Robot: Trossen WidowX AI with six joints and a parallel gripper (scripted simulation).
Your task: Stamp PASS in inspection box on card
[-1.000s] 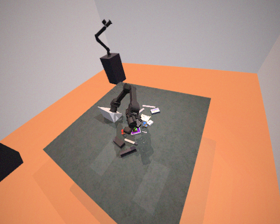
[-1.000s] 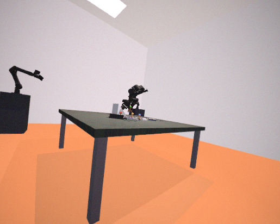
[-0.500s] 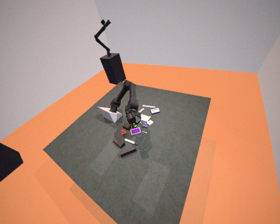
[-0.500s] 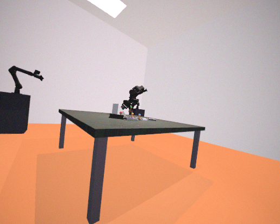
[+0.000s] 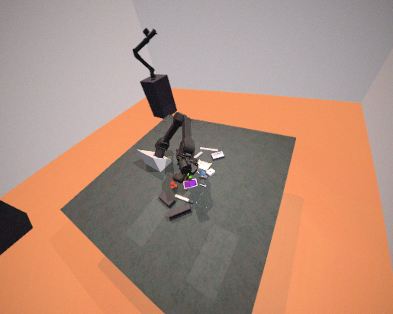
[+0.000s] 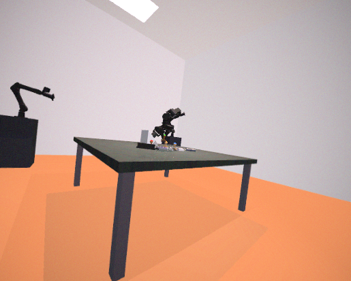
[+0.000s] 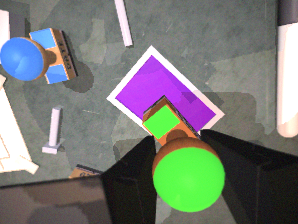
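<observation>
Right now the purple ink pad is 8 cm below my gripper tip. The rest, counted from my gripper tip: green-knobbed stamp right at my gripper tip; blue-knobbed stamp 9 cm to the left, 7 cm below, 5 cm ahead; red-knobbed stamp 9 cm behind, 7 cm to the right, 7 cm below.
</observation>
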